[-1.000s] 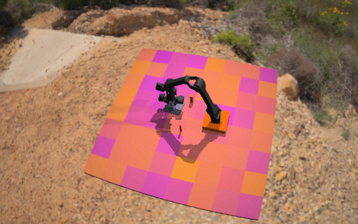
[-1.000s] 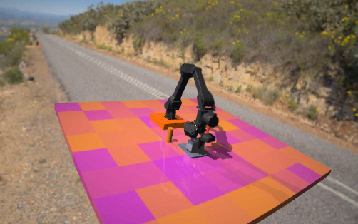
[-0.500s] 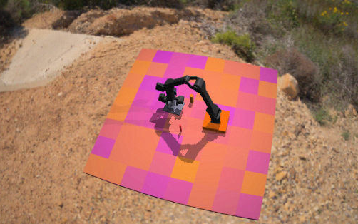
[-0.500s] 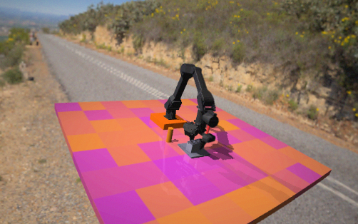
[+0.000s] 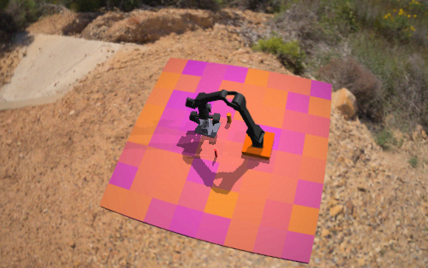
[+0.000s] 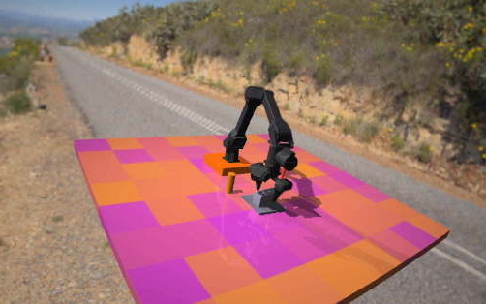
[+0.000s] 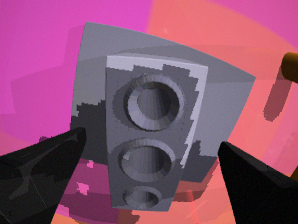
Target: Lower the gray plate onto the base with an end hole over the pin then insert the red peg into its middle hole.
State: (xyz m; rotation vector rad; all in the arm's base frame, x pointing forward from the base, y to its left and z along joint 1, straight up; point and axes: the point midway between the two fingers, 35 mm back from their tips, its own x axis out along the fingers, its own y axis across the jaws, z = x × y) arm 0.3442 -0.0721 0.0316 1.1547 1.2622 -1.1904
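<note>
My gripper tip is now 1 cm below the gray plate. Also, from my gripper tip: orange post (13 cm behind, 8 cm to the right); red peg (11 cm behind, 19 cm to the left); gray base (1 cm to the left, 3 cm below).
</note>
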